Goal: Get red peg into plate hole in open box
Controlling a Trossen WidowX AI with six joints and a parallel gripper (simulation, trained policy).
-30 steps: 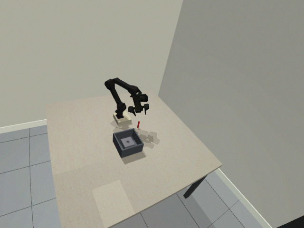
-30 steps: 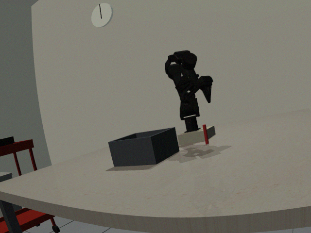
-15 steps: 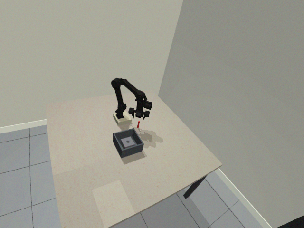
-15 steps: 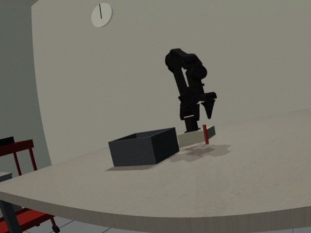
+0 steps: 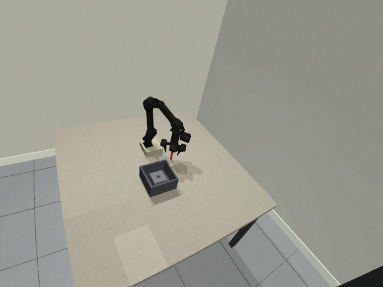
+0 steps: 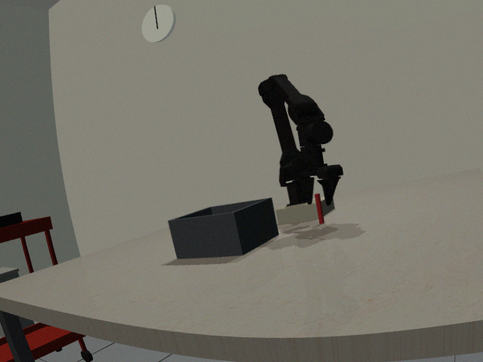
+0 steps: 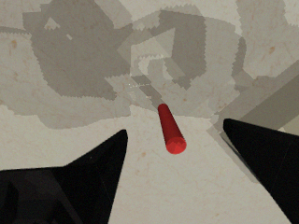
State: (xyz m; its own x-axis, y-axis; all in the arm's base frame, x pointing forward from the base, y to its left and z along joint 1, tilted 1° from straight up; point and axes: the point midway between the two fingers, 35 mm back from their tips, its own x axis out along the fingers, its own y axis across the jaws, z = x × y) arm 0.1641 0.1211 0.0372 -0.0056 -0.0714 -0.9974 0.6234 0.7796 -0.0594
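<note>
Now: the red peg 1 cm ahead of my gripper tip and 1 cm below it. Also, from my gripper tip: dark box 17 cm ahead, 19 cm to the right, 2 cm below; grey plate 17 cm ahead, 19 cm to the right.
</note>
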